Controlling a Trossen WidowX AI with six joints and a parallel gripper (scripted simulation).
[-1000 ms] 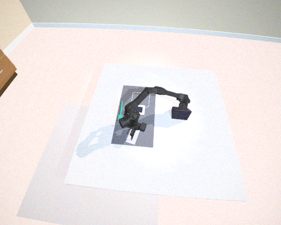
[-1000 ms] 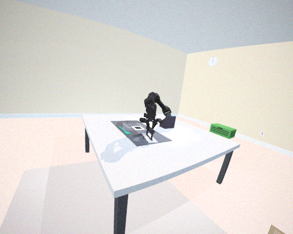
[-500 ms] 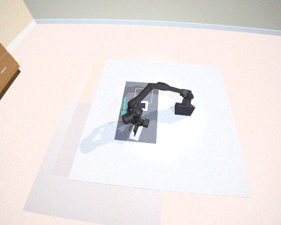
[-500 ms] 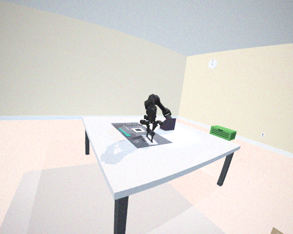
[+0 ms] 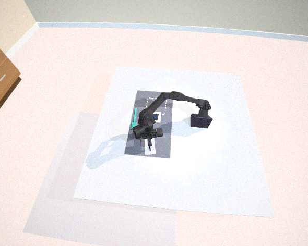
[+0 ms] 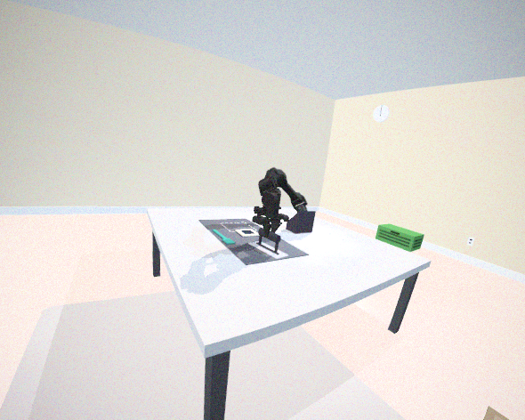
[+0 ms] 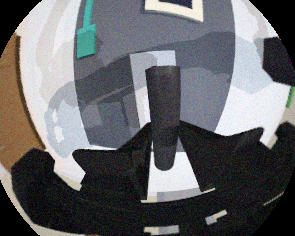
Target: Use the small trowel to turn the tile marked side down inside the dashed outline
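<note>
Now: the dark-handled trowel 2 cm to the right of my gripper tip and 3 cm below it. From my gripper tip the other things lie so: tile: 2 cm behind, 23 cm to the right, 6 cm below; grey mat: 1 cm ahead, 20 cm to the right, 8 cm below; teal tool: 14 cm ahead, 18 cm to the right, 6 cm below.
</note>
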